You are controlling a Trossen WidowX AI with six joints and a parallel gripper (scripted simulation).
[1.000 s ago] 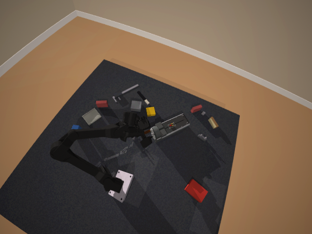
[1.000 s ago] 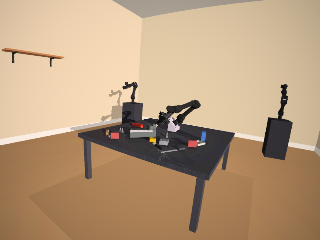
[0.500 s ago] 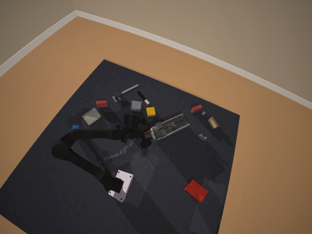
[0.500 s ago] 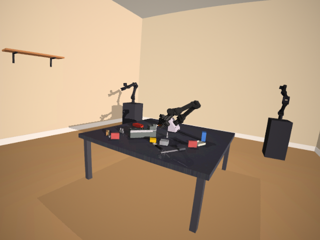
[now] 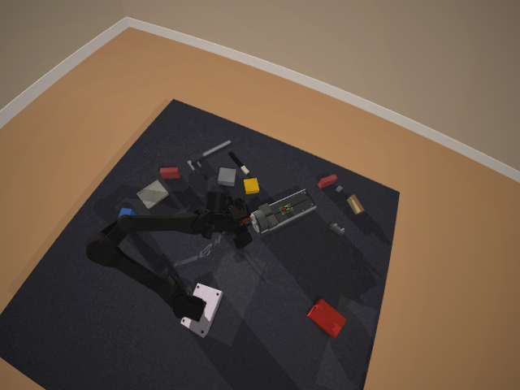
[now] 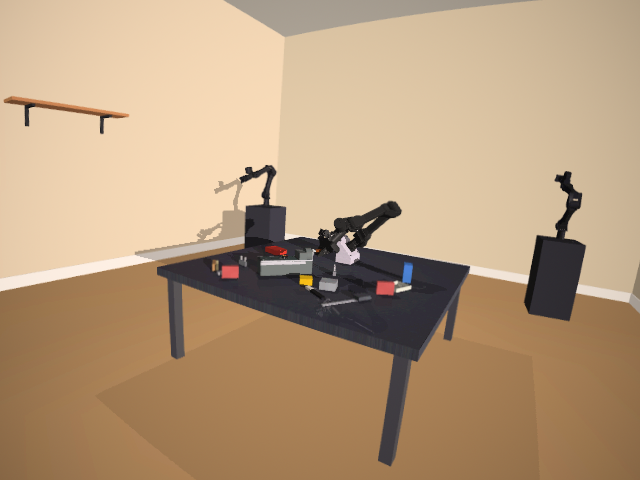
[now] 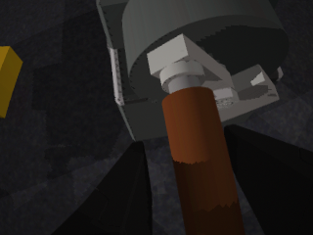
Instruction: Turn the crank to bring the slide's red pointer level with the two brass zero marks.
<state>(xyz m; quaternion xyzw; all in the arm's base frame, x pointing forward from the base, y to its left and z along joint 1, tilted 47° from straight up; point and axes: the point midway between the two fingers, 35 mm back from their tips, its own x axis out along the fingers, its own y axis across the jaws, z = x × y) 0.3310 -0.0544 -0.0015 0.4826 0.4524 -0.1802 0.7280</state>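
Now: gripper tip 20 mm below the brown crank handle, 10 mm to the right of it and 10 mm past it. The rest, counted from my gripper tip: grey block 190 mm ahead, 160 mm to the left, 70 mm below; yellow block 190 mm ahead, 80 mm below, 40 mm to the left; red pointer 120 mm to the right, 100 mm ahead, 10 mm below.
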